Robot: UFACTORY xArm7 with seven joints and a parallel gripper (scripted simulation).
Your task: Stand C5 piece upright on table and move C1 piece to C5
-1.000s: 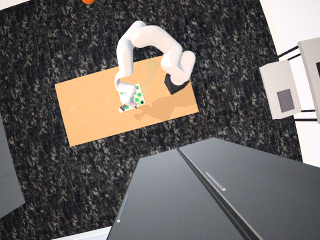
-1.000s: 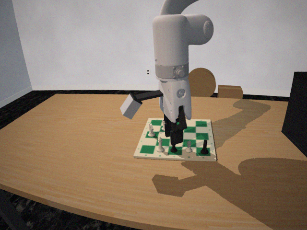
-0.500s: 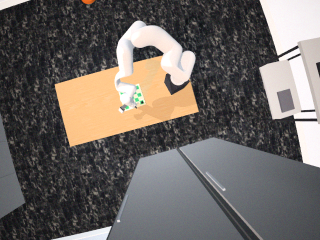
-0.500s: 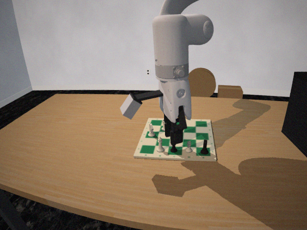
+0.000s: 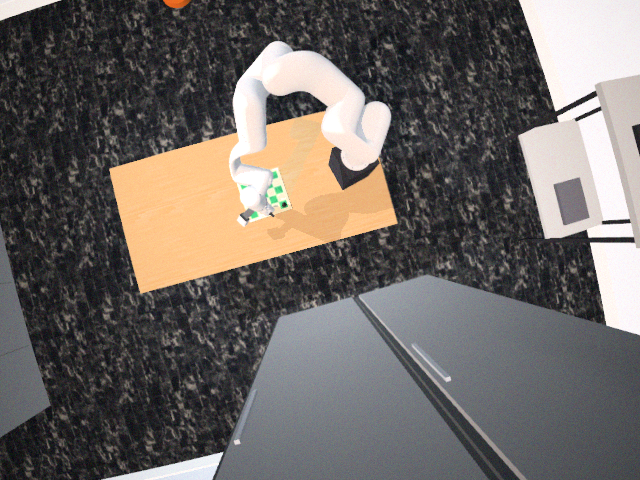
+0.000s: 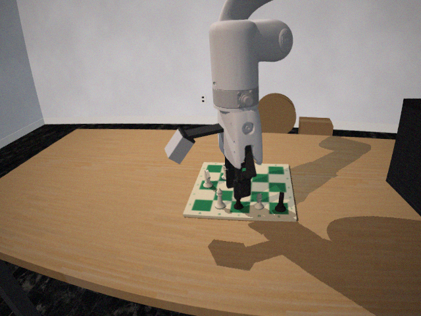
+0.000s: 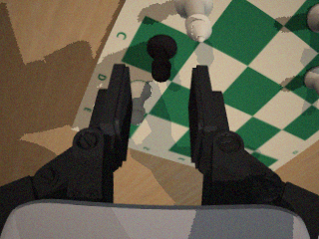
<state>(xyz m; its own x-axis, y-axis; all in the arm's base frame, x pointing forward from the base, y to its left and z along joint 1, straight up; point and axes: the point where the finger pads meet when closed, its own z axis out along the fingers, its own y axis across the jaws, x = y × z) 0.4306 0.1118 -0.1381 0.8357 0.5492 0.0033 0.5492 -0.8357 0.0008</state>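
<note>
My gripper is now 4 cm above the black pawn. Also, from my hand: chessboard 8 cm to the right, 6 cm below; then tall black piece 8 cm behind, 4 cm below; then white pawn 4 cm behind, 1 cm to the right, 4 cm below.
</note>
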